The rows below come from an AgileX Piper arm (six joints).
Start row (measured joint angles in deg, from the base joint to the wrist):
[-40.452 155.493 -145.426 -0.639 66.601 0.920]
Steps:
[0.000 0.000 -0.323 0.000 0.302 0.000]
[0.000 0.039 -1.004 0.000 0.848 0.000]
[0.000 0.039 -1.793 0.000 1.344 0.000]
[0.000 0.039 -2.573 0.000 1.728 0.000]
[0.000 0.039 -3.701 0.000 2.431 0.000]
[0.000 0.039 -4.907 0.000 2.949 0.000]
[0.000 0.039 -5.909 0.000 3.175 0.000]
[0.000 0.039 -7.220 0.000 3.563 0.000]
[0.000 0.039 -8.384 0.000 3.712 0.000]
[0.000 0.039 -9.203 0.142 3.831 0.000]
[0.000 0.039 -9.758 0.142 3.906 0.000]
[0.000 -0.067 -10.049 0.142 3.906 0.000]
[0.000 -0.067 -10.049 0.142 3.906 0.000]
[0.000 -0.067 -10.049 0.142 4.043 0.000]
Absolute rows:
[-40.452 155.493 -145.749 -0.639 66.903 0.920]
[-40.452 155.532 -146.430 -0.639 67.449 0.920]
[-40.452 155.532 -147.219 -0.639 67.945 0.920]
[-40.452 155.532 -147.999 -0.639 68.329 0.920]
[-40.452 155.532 -149.127 -0.639 69.032 0.920]
[-40.452 155.532 -150.333 -0.639 69.550 0.920]
[-40.452 155.532 -151.335 -0.639 69.776 0.920]
[-40.452 155.532 -152.646 -0.639 70.164 0.920]
[-40.452 155.532 -153.810 -0.639 70.313 0.920]
[-40.452 155.532 -154.629 -0.497 70.432 0.920]
[-40.452 155.532 -155.184 -0.497 70.507 0.920]
[-40.452 155.426 -155.475 -0.497 70.507 0.920]
[-40.452 155.426 -155.475 -0.497 70.507 0.920]
[-40.452 155.426 -155.475 -0.497 70.644 0.920]

